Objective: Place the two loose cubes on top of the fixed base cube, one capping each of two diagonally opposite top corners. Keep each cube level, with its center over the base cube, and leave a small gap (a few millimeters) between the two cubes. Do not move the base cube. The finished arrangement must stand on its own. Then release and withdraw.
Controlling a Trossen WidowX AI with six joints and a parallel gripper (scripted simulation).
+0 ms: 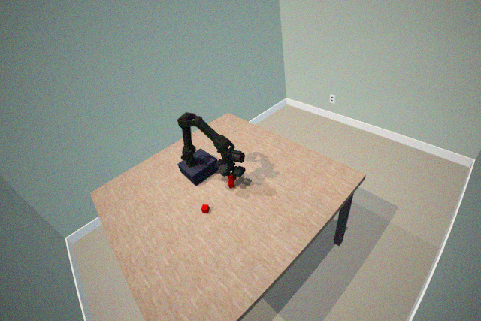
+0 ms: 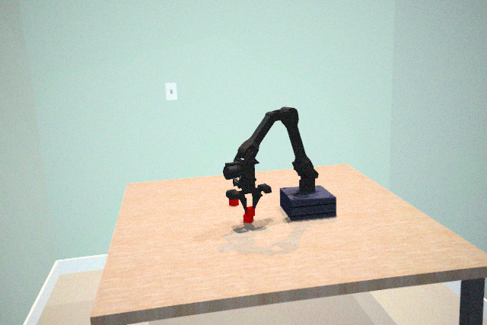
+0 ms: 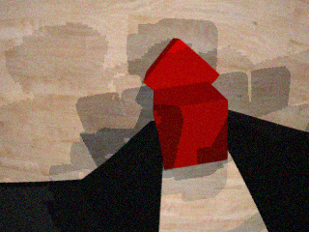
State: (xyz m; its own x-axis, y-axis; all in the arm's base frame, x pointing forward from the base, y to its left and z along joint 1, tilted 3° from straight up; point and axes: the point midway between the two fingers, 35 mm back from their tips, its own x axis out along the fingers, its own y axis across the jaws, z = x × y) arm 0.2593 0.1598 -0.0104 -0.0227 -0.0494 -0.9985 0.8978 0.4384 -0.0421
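The red cube is 23 cm to the right of my gripper tip, 8 cm ahead of it and 4 cm below it.
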